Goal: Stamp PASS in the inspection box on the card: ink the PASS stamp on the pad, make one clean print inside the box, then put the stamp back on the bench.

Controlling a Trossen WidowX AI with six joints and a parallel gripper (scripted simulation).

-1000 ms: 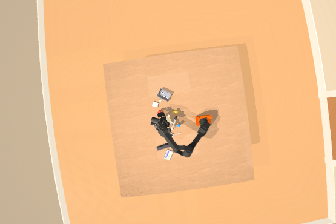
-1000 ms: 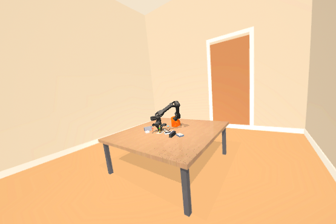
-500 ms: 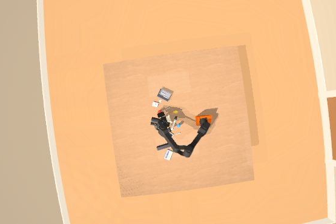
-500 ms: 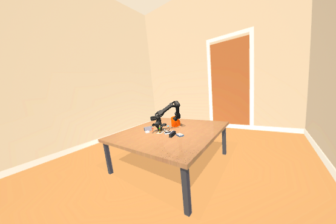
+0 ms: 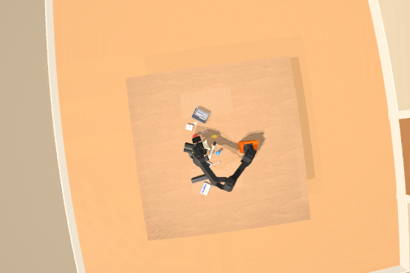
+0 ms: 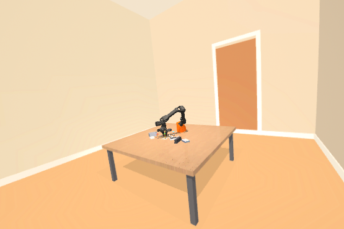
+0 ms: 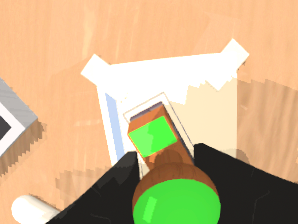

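Now: the white card 2 cm below my gripper tip, 1 cm to the right of it and 1 cm behind it. From my gripper tip the other things lie so: ink pad (12 cm to the left, 2 cm below, 1 cm behind); white cylinder (9 cm behind, 1 cm to the left, 1 cm below); red stamp (10 cm to the right, 3 cm ahead).
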